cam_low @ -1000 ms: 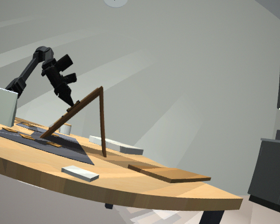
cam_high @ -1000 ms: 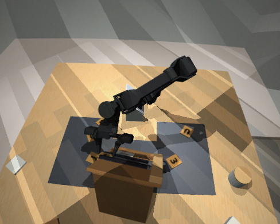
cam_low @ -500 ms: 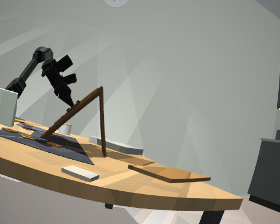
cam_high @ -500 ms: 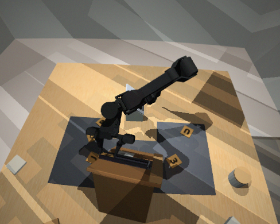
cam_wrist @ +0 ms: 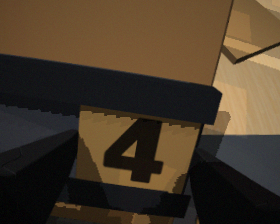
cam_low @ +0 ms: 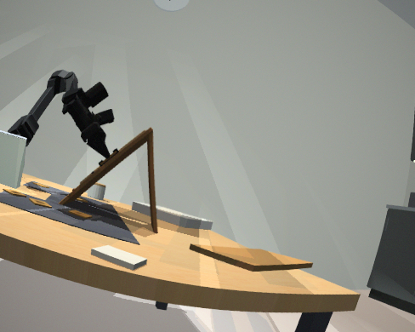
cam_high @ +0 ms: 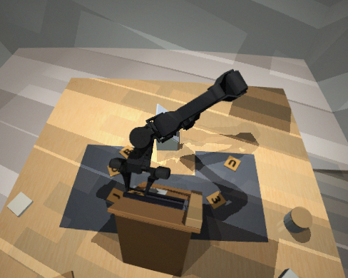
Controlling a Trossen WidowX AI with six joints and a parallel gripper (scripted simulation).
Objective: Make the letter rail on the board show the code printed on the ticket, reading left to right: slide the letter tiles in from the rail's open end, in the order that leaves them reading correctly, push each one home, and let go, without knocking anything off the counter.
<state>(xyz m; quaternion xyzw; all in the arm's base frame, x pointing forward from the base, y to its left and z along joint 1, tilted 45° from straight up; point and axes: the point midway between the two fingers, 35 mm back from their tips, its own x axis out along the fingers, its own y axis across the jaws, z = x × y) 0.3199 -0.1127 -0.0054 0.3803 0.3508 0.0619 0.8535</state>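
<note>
My gripper tip is 80 mm above the white ticket, 50 mm to the right of it and 50 mm past it. Round my gripper tip: tile marked 4: right at my gripper tip; then q tile: 180 mm behind, 170 mm below, 140 mm to the right; then dark mat: 170 mm below, 140 mm behind, 90 mm to the left.
</note>
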